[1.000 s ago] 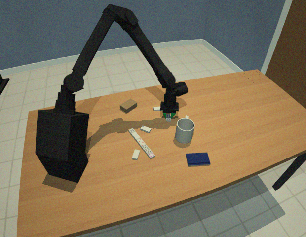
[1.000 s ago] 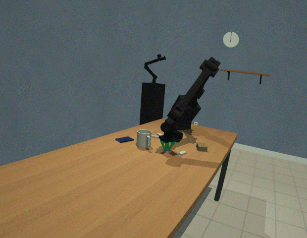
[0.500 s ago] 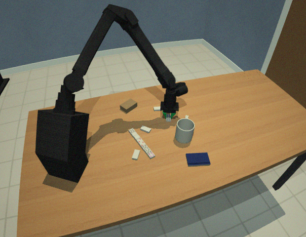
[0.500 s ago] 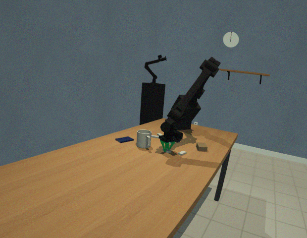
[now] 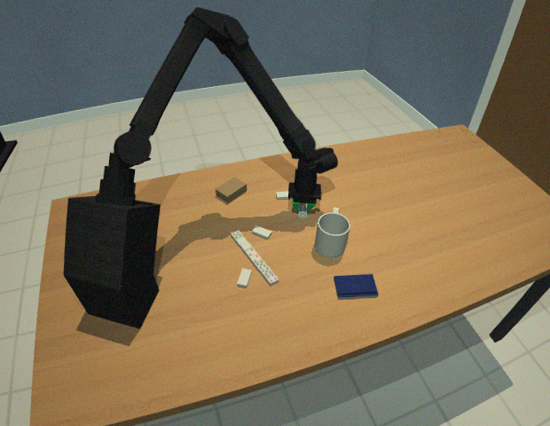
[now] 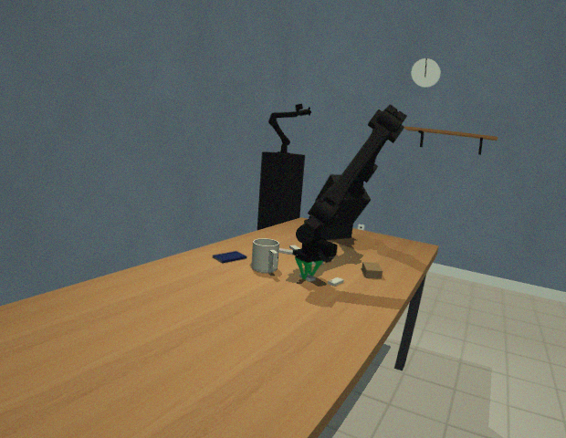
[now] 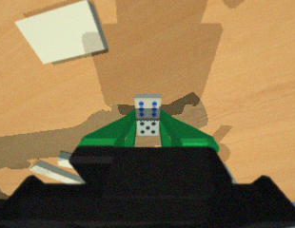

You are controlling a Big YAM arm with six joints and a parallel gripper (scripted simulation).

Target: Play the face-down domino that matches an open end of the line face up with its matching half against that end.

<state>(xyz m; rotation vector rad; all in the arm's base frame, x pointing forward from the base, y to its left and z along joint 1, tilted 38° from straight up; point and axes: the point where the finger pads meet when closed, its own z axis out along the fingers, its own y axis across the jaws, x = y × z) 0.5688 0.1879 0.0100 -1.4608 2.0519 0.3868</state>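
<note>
The grey tile is 90 mm to the left of my hand and 40 mm behind it. The rest, counted from my hand: brown block: 220 mm behind, 140 mm to the left, 10 mm above.
</note>
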